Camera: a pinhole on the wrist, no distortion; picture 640 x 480 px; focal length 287.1 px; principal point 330.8 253.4 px. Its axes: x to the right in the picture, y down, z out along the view. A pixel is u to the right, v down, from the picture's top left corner.
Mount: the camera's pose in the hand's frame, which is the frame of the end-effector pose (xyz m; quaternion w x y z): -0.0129 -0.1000 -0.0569 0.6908 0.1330 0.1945 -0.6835
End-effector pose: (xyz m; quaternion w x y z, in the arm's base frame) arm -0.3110 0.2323 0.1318 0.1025 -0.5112 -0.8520 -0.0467
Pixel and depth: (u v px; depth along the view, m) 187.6 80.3 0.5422
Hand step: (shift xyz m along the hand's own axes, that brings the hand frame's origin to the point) -0.2887 -0.1123 0.5738
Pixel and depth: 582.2 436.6 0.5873
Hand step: 0.4063 -0.8119 0.2027
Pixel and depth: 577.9 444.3 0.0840
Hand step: 0.0493 -0.2006 -0.0194
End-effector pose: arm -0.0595 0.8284 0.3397 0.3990 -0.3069 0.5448 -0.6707
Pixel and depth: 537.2 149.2 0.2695
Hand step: -0.0889 -0.3971 0.1034
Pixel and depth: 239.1 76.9 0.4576
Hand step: -0.2519 -0.1838 0.4388
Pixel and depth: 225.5 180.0 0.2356
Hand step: -0.0516 -0.1306 0.1964
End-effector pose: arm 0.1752 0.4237 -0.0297 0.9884 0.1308 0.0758 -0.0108
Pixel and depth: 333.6 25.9 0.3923
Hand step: -0.2885 -0.2892 0.3156
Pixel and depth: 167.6 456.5 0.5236
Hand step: 0.4046 -0.0586 0.5122
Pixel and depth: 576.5 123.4 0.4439
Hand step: -0.1784 -0.6448 0.1830
